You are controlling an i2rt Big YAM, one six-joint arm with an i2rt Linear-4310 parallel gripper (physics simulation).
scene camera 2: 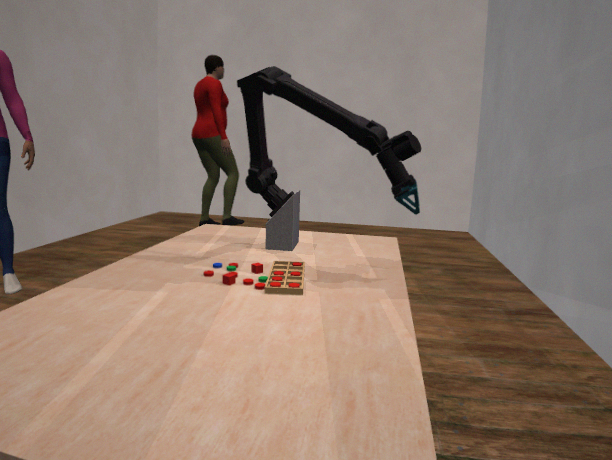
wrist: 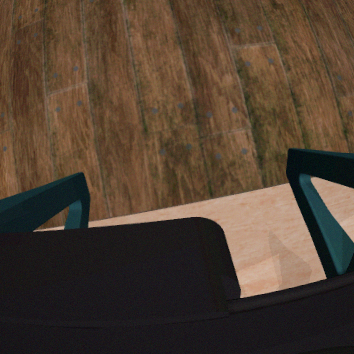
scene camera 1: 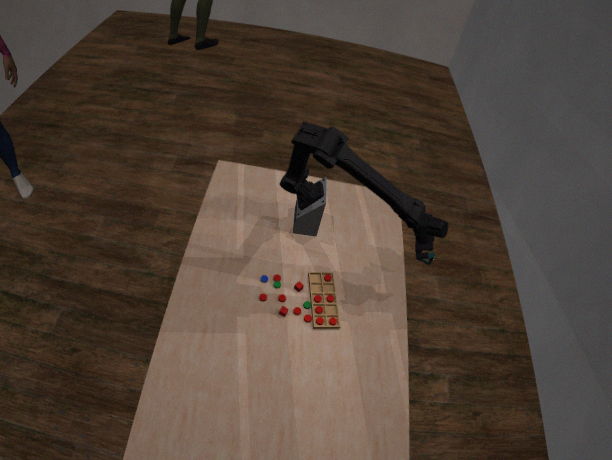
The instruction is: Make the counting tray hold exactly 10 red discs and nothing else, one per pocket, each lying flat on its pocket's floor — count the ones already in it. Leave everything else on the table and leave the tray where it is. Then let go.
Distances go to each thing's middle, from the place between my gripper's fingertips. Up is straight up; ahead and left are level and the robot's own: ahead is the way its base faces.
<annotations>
Now: the wooden counting tray (scene camera 1: 317, 285) 100 mm ahead of my hand, 380 mm to the right of it and 190 mm below it.
</annotations>
